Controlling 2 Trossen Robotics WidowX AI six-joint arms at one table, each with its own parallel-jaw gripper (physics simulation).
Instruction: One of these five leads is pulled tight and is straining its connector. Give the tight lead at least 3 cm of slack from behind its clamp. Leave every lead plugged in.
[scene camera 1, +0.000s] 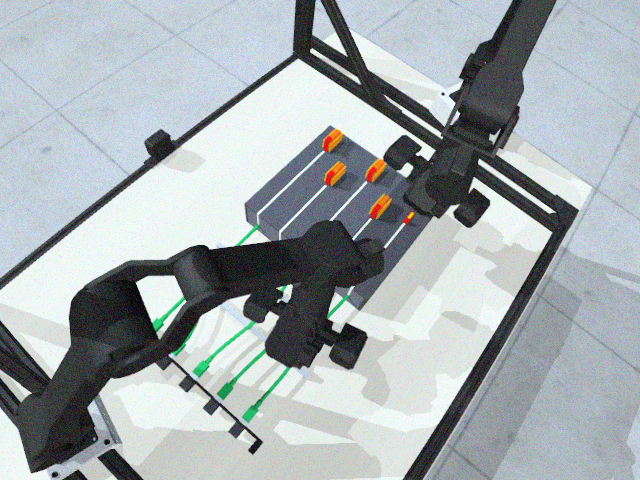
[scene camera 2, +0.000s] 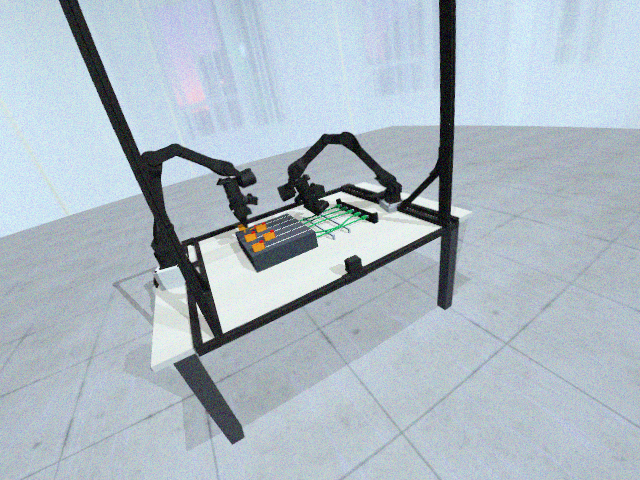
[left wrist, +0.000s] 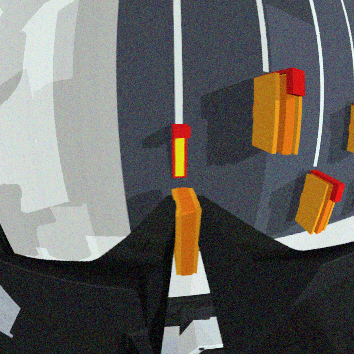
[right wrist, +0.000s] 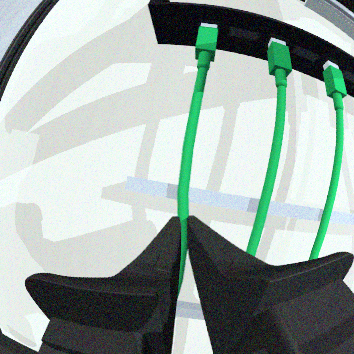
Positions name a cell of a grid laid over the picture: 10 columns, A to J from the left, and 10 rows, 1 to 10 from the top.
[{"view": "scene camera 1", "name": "left gripper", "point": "G5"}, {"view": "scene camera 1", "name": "right gripper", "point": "E8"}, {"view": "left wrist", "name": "left gripper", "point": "F6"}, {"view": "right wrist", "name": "right gripper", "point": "F7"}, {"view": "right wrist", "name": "lead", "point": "J6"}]
